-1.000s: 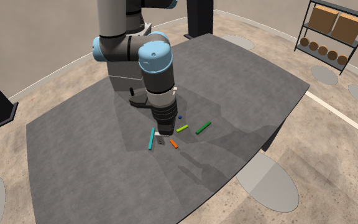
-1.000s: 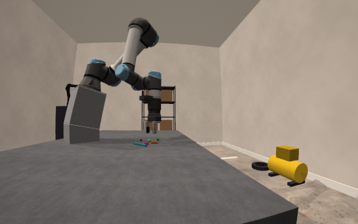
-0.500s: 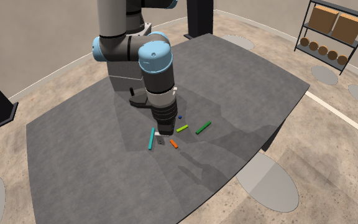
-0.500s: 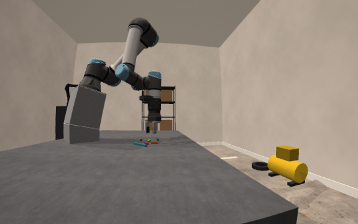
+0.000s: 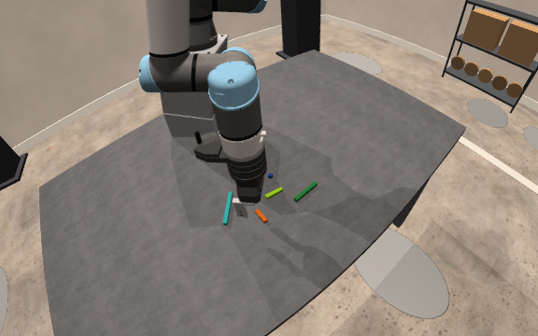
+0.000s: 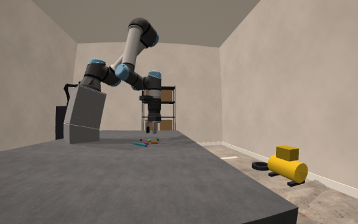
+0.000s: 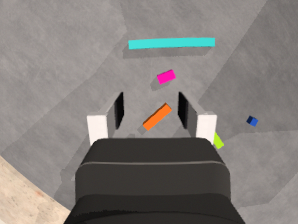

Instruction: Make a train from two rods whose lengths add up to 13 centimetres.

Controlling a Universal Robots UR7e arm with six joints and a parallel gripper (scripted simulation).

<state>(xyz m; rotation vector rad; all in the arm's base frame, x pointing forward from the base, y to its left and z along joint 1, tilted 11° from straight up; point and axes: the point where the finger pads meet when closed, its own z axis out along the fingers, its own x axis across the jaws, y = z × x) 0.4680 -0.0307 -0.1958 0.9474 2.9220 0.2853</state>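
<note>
Now: hand 100 mm to the right of the lime rod, 70 mm above it and 30 mm past it. Also, from my hand: turquoise rod (70 mm below, 50 mm behind, 30 mm to the right); then orange rod (70 mm below, 30 mm to the left, 10 mm ahead); then magenta rod (70 mm below, 30 mm behind).
</note>
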